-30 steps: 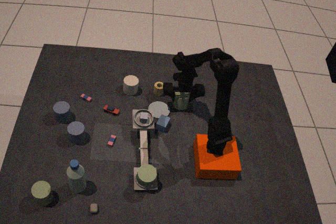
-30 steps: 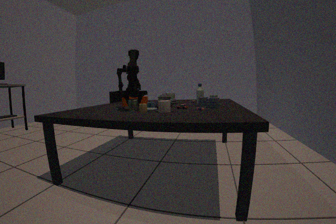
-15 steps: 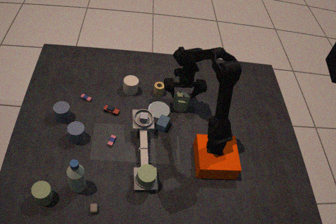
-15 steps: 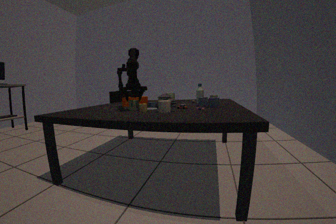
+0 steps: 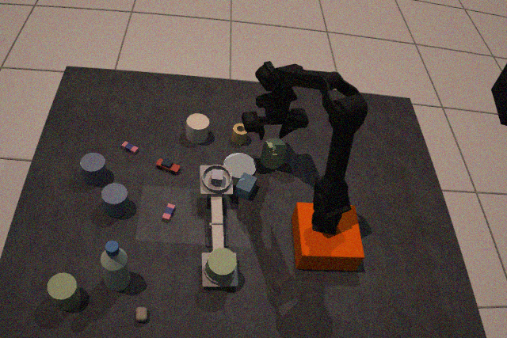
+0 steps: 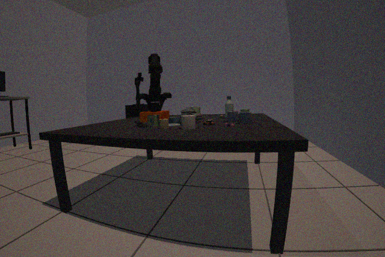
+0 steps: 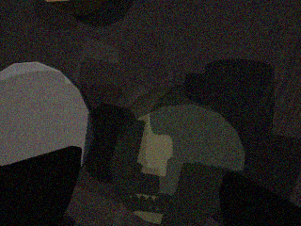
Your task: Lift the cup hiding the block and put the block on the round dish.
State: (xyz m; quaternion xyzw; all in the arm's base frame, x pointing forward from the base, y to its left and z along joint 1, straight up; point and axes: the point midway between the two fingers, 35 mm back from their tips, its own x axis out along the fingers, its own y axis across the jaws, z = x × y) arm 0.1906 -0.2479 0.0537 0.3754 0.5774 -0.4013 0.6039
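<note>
The grey-blue block lies 120 mm ahead of my gripper tip and 190 mm to the left of it. The rest, counted from my gripper tip: cream cylinder 220 mm ahead, 40 mm to the right, 50 mm below; then balance 100 mm ahead, 310 mm to the left, 70 mm below; then pale round dish 70 mm ahead, 60 mm to the left, 90 mm below.
</note>
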